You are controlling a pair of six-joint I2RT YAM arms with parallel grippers.
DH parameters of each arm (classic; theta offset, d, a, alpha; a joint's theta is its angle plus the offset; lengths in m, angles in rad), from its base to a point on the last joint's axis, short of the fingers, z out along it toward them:
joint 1: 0 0.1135 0.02 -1.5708
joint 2: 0 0 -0.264 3.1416
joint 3: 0.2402 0 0.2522 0
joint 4: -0.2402 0 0.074 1.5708
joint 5: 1.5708 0 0 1.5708
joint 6: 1.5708 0.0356 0 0
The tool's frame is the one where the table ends.
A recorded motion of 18 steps. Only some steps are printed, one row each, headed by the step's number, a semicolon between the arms.
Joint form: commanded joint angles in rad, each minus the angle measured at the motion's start. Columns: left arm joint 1, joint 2, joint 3, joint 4, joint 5, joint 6; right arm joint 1, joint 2, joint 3, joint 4, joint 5, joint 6.
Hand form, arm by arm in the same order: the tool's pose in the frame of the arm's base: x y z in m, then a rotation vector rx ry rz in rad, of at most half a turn. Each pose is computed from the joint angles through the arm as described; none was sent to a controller.
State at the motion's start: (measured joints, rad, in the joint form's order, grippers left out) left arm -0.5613 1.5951 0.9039 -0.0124 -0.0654 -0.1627; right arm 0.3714 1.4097 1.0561 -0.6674 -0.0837 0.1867
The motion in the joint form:
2: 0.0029 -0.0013 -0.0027 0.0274 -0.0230 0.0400; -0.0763 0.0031 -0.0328 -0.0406 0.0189 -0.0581
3: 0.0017 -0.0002 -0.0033 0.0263 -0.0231 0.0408; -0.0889 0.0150 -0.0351 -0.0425 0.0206 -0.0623
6: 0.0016 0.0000 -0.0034 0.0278 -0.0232 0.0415; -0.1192 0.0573 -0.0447 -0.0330 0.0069 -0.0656
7: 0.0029 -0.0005 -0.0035 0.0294 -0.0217 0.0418; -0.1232 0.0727 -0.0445 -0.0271 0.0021 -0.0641
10: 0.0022 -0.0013 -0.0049 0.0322 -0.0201 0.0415; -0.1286 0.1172 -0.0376 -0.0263 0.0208 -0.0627
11: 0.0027 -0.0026 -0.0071 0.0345 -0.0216 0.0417; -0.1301 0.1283 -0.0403 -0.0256 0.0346 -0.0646
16: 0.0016 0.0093 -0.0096 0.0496 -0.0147 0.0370; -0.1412 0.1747 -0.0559 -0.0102 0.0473 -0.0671
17: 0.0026 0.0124 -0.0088 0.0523 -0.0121 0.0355; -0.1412 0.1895 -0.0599 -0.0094 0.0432 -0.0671
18: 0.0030 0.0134 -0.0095 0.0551 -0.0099 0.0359; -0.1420 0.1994 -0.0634 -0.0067 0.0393 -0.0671
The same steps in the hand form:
2: 0.2885 -0.1765 0.1986 0.4414 2.2154 -0.2671; 0.2651 0.0830 0.2392 -0.2440 2.6727 0.2211
3: 0.2882 -0.1768 0.1979 0.4443 2.2176 -0.2662; 0.2671 0.0799 0.2354 -0.2328 2.6887 0.2103
6: 0.2883 -0.1769 0.1980 0.4448 2.2163 -0.2662; 0.2735 0.0733 0.2220 -0.2016 2.7331 0.2105
7: 0.2885 -0.1766 0.1982 0.4440 2.2146 -0.2677; 0.2759 0.0729 0.2182 -0.1956 2.7432 0.2145
10: 0.2882 -0.1768 0.1983 0.4449 2.2126 -0.2707; 0.2820 0.0722 0.2082 -0.1816 2.7790 0.1808
11: 0.2881 -0.1764 0.1982 0.4433 2.2112 -0.2692; 0.2829 0.0714 0.2045 -0.1789 2.7907 0.1583
16: 0.2891 -0.1778 0.1949 0.4431 2.2122 -0.2800; 0.2863 0.0684 0.1880 -0.1650 2.8360 0.1279
17: 0.2897 -0.1779 0.1944 0.4418 2.2126 -0.2833; 0.2866 0.0686 0.1829 -0.1665 2.8544 0.1299
18: 0.2899 -0.1779 0.1941 0.4427 2.2116 -0.2856; 0.2869 0.0686 0.1794 -0.1665 2.8654 0.1331

